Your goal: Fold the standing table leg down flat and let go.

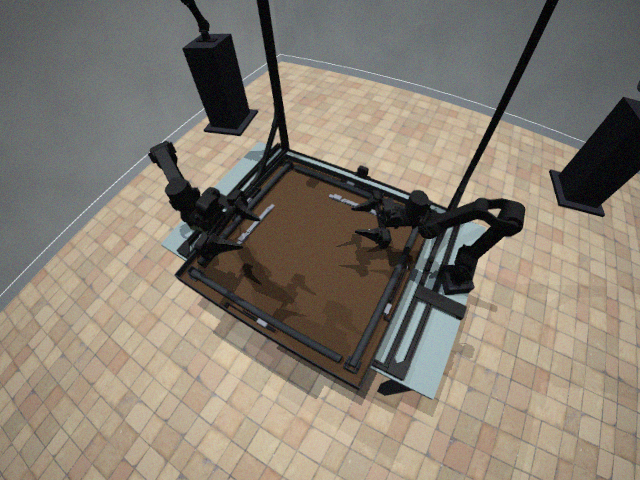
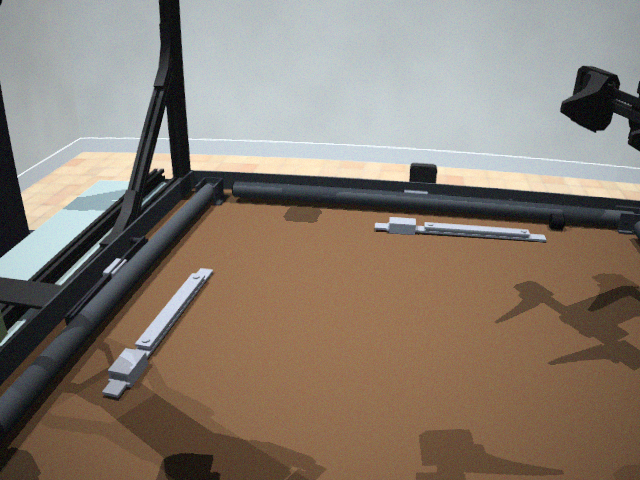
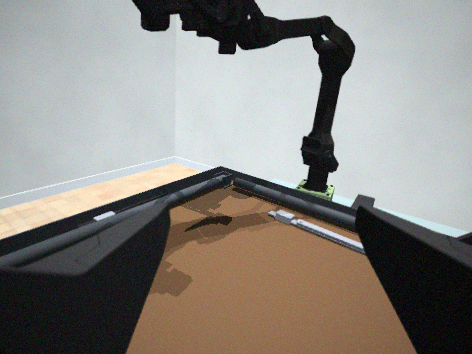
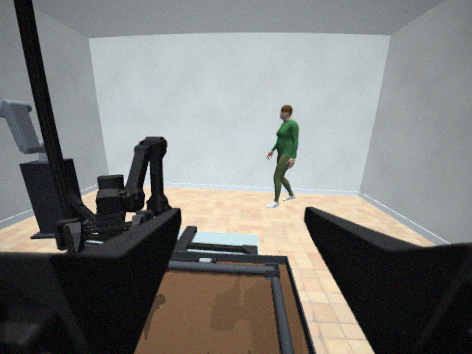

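Observation:
The brown upside-down table (image 1: 305,217) (image 2: 320,310) has four dark grey tubular legs, none standing. The right-hand leg (image 1: 379,310) (image 4: 235,268), the bottom leg (image 1: 263,312) (image 3: 195,189) (image 4: 281,310), the left-hand leg (image 1: 276,178) (image 2: 155,248) (image 3: 300,200) and the top leg (image 1: 323,177) (image 2: 330,196) lie flat along the edges. My left gripper (image 1: 355,220) (image 3: 263,214) is open and empty above the table's upper right part, apart from the legs. My right gripper (image 1: 250,232) (image 4: 244,213) is open and empty above the table's left edge. Part of the left-hand leg is hidden behind my right arm.
Two pale metal bars lie on the table, one bar (image 1: 258,222) (image 2: 170,310) (image 3: 325,233) along the left edge, another bar (image 2: 475,229) along the top. A dark upright post (image 1: 271,67) (image 2: 175,103) stands at the upper left corner. A person in green (image 4: 286,140) is across the room.

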